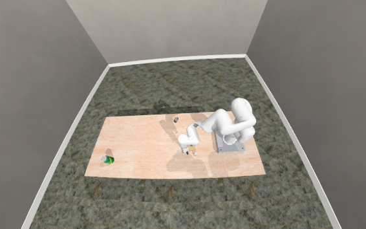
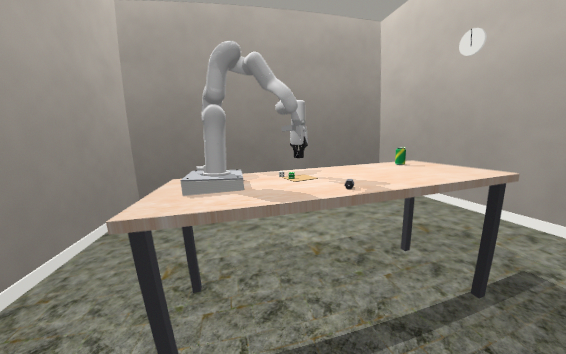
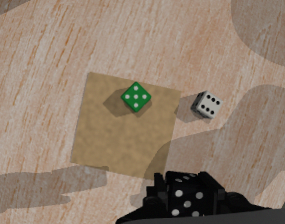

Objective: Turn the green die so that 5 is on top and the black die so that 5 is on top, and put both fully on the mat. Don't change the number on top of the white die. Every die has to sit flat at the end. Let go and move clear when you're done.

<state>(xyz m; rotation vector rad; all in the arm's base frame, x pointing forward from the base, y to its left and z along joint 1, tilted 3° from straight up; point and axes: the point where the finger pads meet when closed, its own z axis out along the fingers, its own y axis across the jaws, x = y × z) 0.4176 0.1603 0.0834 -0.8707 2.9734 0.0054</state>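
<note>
My hand is 1 cm past the tan mat, 7 cm to the left of it and 12 cm above it. From my hand the other things lie so: white die: 10 cm behind, 1 cm to the left, 11 cm below; then green die: 5 cm behind, 8 cm to the right, 10 cm below; then black die: 1 cm below.
</note>
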